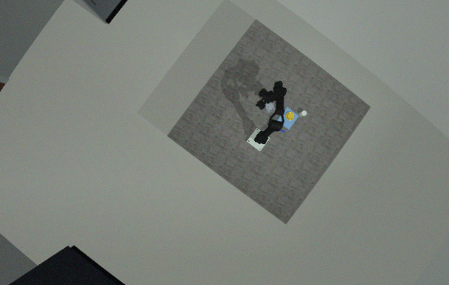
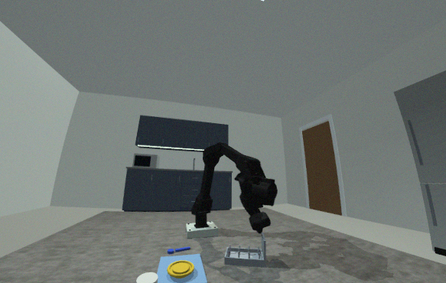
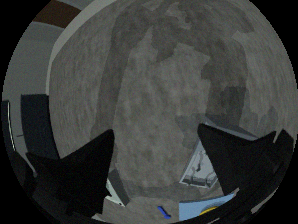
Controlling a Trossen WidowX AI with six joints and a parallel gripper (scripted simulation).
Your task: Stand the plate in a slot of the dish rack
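My gripper tip is 290 mm to the left of the yellow plate, 70 mm short of it and 70 mm above it. Round my gripper tip: white cup: 370 mm to the right, 140 mm ahead, 60 mm below; grey dish rack: 80 mm to the right, 70 mm below, 50 mm ahead; blue spoon: 290 mm to the right, 80 mm below, 70 mm behind.
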